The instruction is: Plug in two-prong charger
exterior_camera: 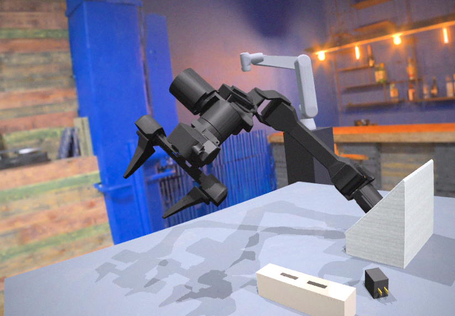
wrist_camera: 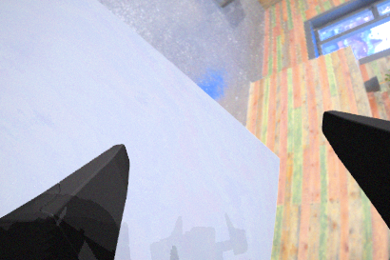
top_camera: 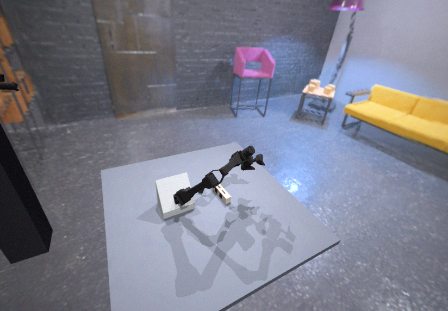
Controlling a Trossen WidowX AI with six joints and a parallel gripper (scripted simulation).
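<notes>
Now: gripper tip 350 mm past the dark grey charger, 250 mm above it and 210 mm to the right of it.
</notes>
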